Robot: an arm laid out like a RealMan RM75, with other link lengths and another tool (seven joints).
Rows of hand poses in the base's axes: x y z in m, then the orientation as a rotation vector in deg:
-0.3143 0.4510 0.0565 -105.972 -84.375 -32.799
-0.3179 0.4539 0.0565 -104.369 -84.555 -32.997
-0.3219 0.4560 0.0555 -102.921 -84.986 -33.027
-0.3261 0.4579 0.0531 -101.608 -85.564 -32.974
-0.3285 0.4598 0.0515 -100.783 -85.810 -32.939
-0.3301 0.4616 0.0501 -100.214 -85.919 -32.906
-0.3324 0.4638 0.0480 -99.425 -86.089 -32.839
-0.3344 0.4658 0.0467 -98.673 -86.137 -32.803
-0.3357 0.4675 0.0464 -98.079 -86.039 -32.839
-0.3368 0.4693 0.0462 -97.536 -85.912 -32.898
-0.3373 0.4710 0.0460 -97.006 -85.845 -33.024
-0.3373 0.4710 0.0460 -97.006 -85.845 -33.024
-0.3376 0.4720 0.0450 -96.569 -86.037 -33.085
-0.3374 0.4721 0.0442 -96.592 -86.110 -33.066
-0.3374 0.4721 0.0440 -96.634 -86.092 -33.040
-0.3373 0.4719 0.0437 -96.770 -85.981 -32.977
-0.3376 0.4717 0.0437 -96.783 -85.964 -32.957
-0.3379 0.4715 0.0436 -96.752 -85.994 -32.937
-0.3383 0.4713 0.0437 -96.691 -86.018 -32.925
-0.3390 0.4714 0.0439 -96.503 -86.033 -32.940
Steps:
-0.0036 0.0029 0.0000 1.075 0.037 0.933
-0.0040 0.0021 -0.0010 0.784 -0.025 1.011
-0.0042 0.0019 -0.0024 0.586 -0.083 1.027
-0.0024 0.0019 -0.0016 0.424 0.012 0.597
-0.0016 0.0018 -0.0014 0.319 0.047 0.389
-0.0023 0.0022 -0.0021 0.425 0.066 0.556
-0.0020 0.0020 -0.0013 0.471 0.109 0.473
-0.0013 0.0017 -0.0003 0.462 0.123 0.295
-0.0011 0.0018 -0.0002 0.450 0.117 0.245
-0.0005 0.0017 -0.0002 0.434 0.036 0.240
0.0000 0.0000 0.0000 0.000 0.000 0.000
-0.0003 0.0010 -0.0010 0.219 -0.091 0.316
0.0002 0.0001 -0.0008 -0.059 -0.035 0.023
0.0000 0.0000 -0.0002 -0.028 0.021 -0.023
0.0001 -0.0002 -0.0003 -0.057 0.087 -0.104
-0.0003 -0.0002 0.0000 -0.007 0.021 -0.008
-0.0003 -0.0002 -0.0001 -0.001 -0.001 0.038
-0.0004 -0.0002 0.0001 0.025 0.002 0.050
-0.0007 0.0001 0.0002 0.124 0.008 0.112

